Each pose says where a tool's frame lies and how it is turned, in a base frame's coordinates. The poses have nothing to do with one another.
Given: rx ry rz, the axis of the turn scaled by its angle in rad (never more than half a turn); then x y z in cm.
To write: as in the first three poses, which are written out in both.
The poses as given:
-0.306 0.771 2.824 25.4 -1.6 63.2
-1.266 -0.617 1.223 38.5 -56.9 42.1
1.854 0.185 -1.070 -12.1 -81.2 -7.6
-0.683 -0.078 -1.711 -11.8 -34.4 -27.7
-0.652 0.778 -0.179 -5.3 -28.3 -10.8
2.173 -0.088 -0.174 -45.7 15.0 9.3
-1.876 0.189 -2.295 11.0 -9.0 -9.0
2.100 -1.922 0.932 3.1 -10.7 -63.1
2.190 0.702 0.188 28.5 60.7 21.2
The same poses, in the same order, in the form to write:
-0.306 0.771 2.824 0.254 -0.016 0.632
-1.266 -0.617 1.223 0.385 -0.569 0.421
1.854 0.185 -1.070 -0.121 -0.812 -0.076
-0.683 -0.078 -1.711 -0.118 -0.344 -0.277
-0.652 0.778 -0.179 -0.053 -0.283 -0.108
2.173 -0.088 -0.174 -0.457 0.150 0.093
-1.876 0.189 -2.295 0.110 -0.090 -0.090
2.100 -1.922 0.932 0.031 -0.107 -0.631
2.190 0.702 0.188 0.285 0.607 0.212

